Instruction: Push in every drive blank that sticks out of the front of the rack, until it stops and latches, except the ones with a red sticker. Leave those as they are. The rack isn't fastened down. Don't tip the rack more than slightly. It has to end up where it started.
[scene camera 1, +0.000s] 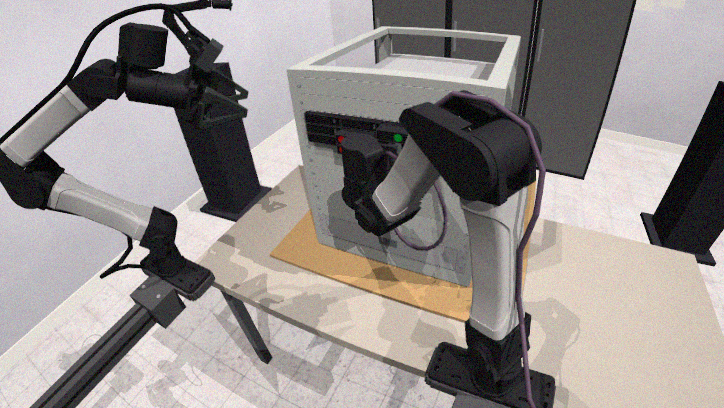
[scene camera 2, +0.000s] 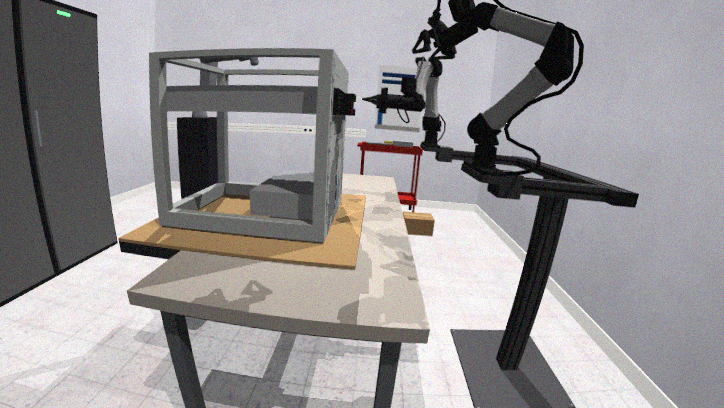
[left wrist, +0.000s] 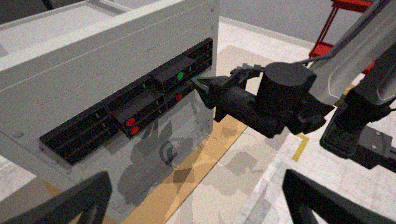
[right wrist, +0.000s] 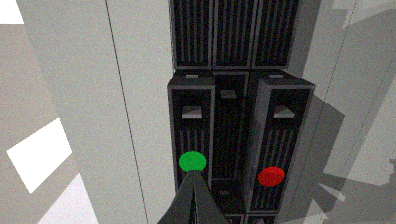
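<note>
You'd see my left gripper (scene camera 1: 247, 103) there, and it's also in scene camera 2 (scene camera 2: 422, 55) and in the left wrist view (left wrist: 196, 178). My right gripper (left wrist: 192, 78) is visible too, and the right wrist view (right wrist: 194, 178) has it as well. There's a grey rack (scene camera 1: 382, 94), which you can also find in scene camera 2 (scene camera 2: 286, 195), in the left wrist view (left wrist: 64, 64) and in the right wrist view (right wrist: 107, 75). And there's an orange board (scene camera 2: 340, 249).
</note>
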